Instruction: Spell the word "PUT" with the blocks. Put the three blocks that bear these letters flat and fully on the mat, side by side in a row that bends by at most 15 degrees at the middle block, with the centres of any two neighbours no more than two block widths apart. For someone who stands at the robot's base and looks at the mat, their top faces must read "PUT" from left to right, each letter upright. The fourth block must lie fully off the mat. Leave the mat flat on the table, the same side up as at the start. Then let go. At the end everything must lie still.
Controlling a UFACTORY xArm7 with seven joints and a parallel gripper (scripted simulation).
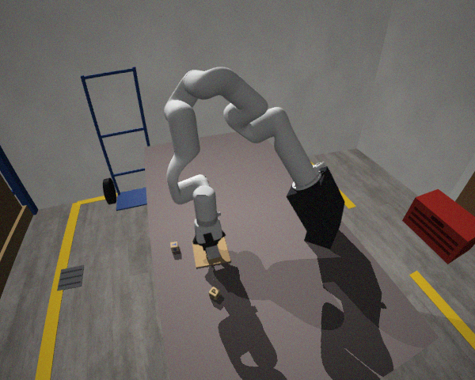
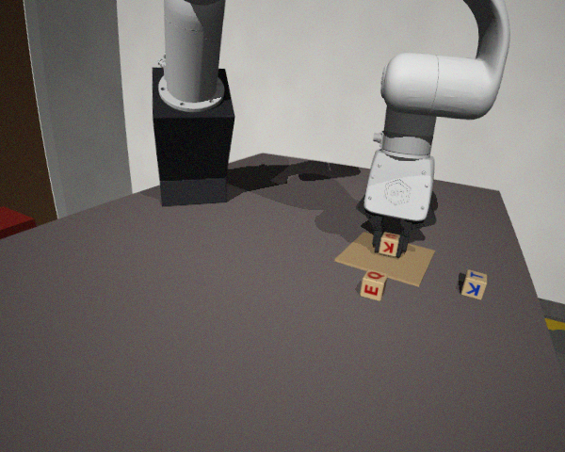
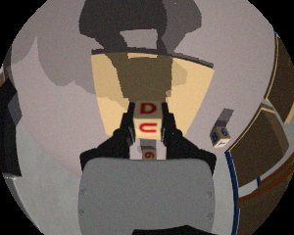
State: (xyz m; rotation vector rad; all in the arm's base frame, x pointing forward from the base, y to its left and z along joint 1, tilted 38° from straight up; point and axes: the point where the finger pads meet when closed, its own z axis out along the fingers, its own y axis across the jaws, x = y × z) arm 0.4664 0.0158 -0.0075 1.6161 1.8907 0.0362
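Now: the tan mat 30 mm below my hand.
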